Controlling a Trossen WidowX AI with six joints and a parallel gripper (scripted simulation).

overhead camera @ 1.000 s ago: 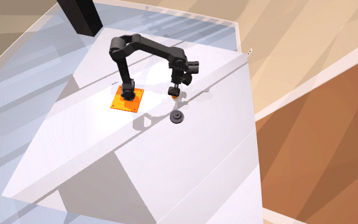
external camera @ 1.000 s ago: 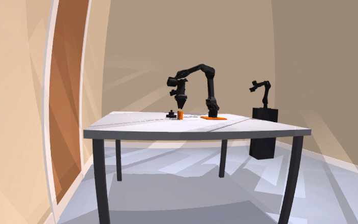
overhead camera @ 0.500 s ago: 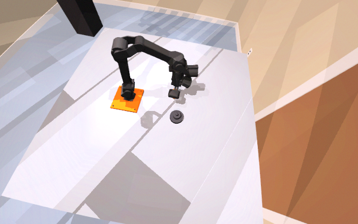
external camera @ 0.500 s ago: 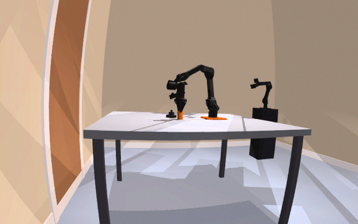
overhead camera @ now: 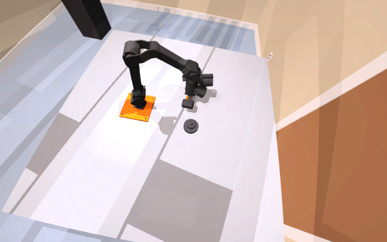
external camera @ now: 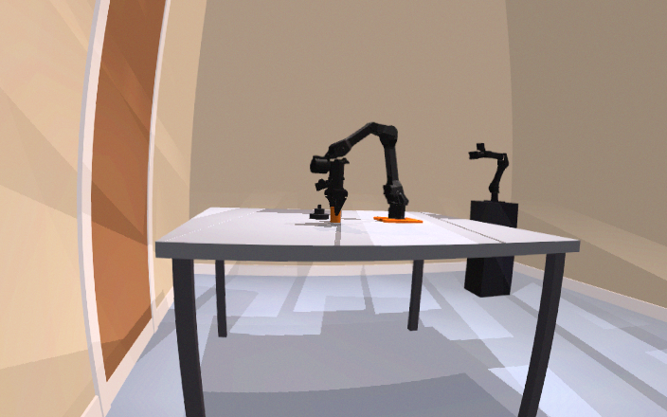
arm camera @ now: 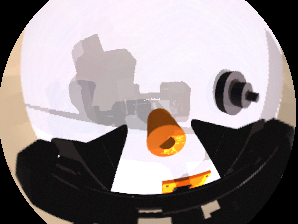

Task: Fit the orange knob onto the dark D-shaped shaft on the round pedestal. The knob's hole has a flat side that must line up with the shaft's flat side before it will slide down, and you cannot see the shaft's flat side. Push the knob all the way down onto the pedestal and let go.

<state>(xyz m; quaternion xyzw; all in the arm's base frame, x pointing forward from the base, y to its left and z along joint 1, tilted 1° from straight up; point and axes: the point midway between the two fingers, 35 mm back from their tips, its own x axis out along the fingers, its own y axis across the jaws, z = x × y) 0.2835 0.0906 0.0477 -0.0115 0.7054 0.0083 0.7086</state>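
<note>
The orange knob lies right at my gripper tip. Round my gripper tip: round pedestal 4 cm ahead, 15 cm to the right.
</note>
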